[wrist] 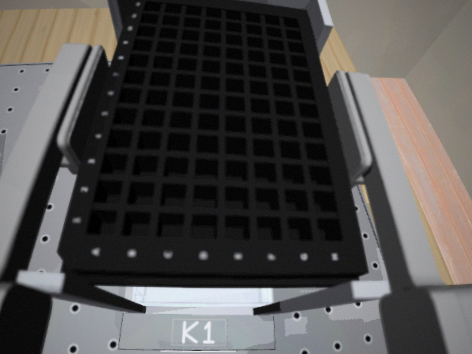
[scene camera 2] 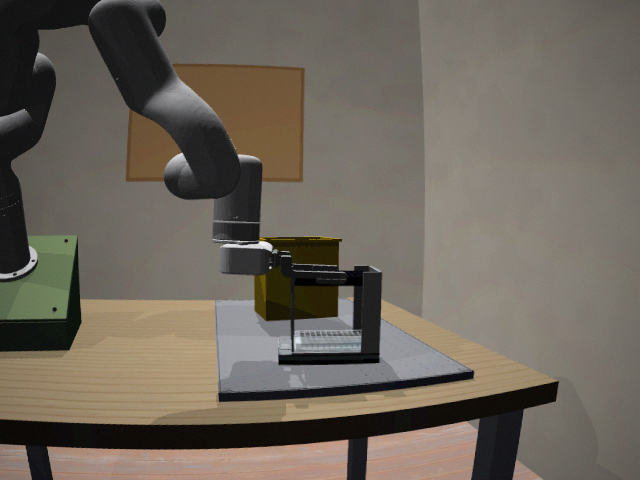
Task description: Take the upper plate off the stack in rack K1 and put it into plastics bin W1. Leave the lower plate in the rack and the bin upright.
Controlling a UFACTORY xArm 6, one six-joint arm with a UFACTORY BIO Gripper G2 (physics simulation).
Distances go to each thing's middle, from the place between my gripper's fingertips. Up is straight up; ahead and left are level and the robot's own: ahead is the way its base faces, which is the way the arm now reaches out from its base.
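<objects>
Measuring from my hand, I find the black plate (wrist: 213, 160) 10 mm behind it. The clear plate (scene camera 2: 331, 340) is likewise 10 mm behind my hand, and it sits 110 mm below it.
</objects>
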